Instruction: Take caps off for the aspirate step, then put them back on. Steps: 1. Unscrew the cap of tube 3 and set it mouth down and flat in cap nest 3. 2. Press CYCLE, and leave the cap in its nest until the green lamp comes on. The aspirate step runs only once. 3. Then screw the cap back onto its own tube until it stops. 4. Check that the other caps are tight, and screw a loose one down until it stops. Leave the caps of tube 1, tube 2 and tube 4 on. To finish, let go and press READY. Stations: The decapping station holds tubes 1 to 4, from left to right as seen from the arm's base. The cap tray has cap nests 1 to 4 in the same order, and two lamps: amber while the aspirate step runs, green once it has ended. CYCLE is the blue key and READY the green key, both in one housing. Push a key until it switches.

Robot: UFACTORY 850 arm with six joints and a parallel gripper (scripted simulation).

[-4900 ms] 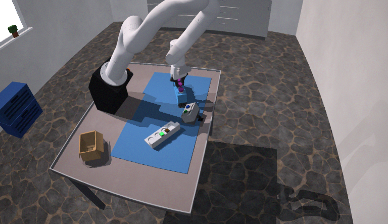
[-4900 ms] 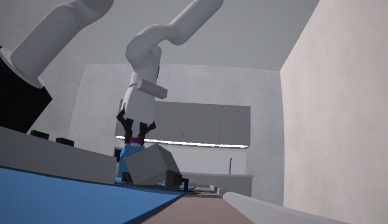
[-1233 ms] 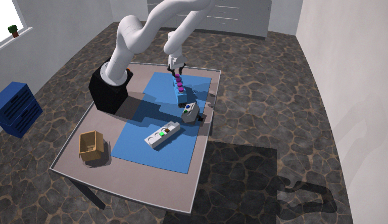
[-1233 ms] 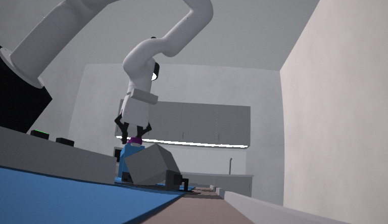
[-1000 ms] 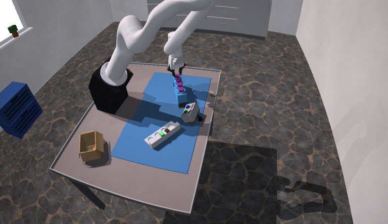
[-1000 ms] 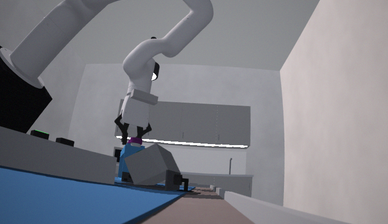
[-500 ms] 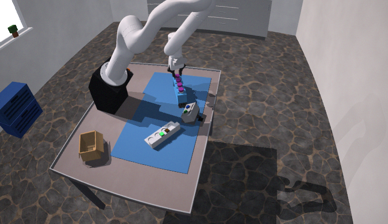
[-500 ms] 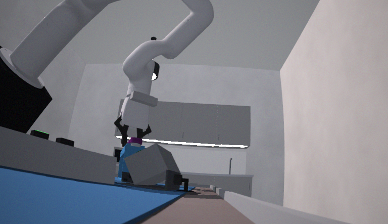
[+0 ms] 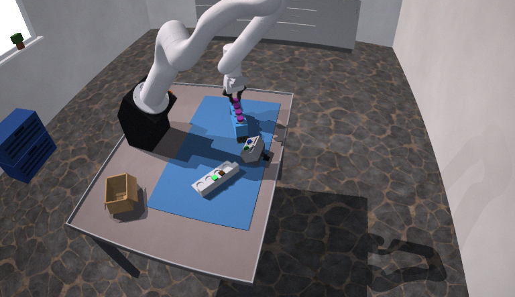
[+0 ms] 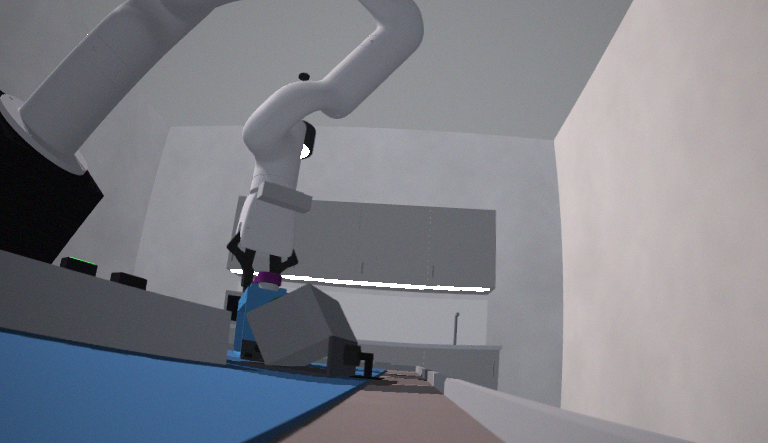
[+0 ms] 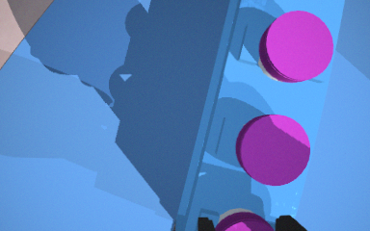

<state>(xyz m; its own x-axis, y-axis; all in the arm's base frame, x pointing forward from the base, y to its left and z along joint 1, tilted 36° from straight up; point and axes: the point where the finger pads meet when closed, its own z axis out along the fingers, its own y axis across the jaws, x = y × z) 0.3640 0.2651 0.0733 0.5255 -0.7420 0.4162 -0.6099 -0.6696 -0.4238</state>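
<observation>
Now: the magenta cap 5 cm ahead of my hand, 9 cm to the right of it and 1 cm below it. The rest, counted from my hand: grey key housing: 16 cm ahead, 26 cm to the right, 8 cm below; blue key: 14 cm ahead, 24 cm to the right, 6 cm below; green key: 14 cm ahead, 28 cm to the right, 6 cm below.
</observation>
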